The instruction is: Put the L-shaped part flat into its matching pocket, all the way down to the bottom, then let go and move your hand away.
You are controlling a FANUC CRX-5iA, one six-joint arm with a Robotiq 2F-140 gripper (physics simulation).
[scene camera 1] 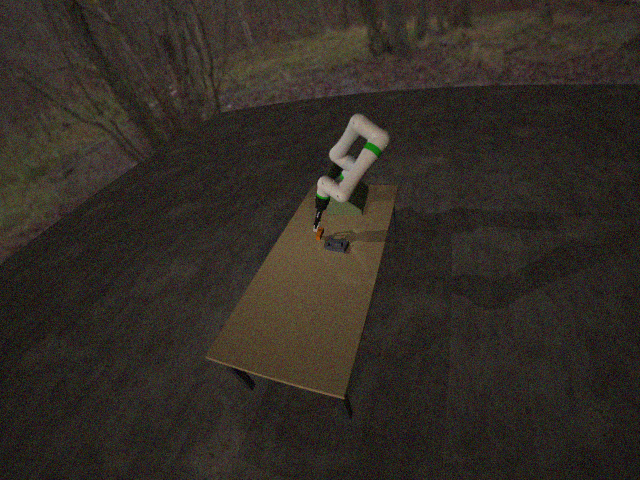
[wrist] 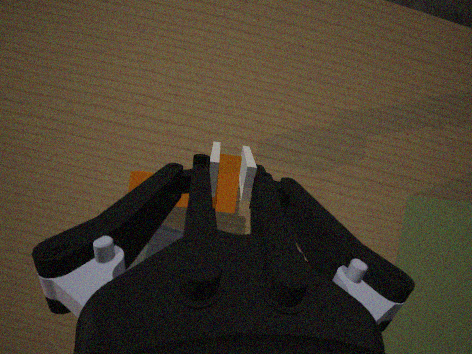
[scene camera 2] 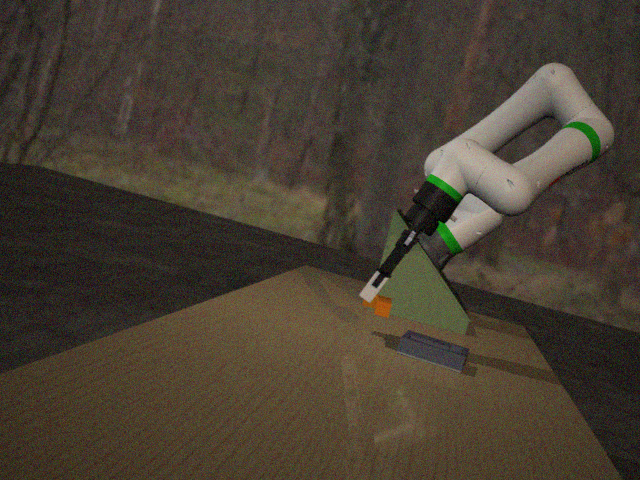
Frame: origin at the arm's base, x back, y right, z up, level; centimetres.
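Seen in the pictures: gripper, fingertip midpoint: [scene camera 1: 315,230] [wrist: 229,157] [scene camera 2: 364,298]; arm's base at its link origin: [scene camera 2: 426,250].
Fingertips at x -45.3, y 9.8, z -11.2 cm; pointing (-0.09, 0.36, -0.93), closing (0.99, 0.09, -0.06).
Offsets run from my fingertips to a thing's top centre. Level surfaces: height alone.
The orange L-shaped part @[dx -4.0, dy -3.2, dz +2.0 cm] [scene camera 1: 320,234] [scene camera 2: 383,306] [wrist: 228,187] is held above the table, with a gap under it in the scene camera 2 view. My gripper [scene camera 1: 315,228] [scene camera 2: 366,296] [wrist: 229,157] is shut on one arm of the part, between its two pale finger pads. The other arm sticks out to the left in the wrist view, partly hidden behind a finger. The dark grey block @[dx -8.6, dy -17.9, dz -3.5 cm] [scene camera 1: 336,245] [scene camera 2: 433,352] [wrist: 159,244] with the recess lies on the table, to the right of the part in both scene views. The recess's outline is too small to read, and my fingers and gripper body hide most of the block in the wrist view.
The wooden table @[dz -7.2 cm] [scene camera 1: 297,310] [scene camera 2: 232,392] [wrist: 125,75] bears the block. A green panel [scene camera 1: 343,208] [scene camera 2: 418,297] [wrist: 440,260] stands by the arm's base behind the gripper. The table's far edge shows beyond it.
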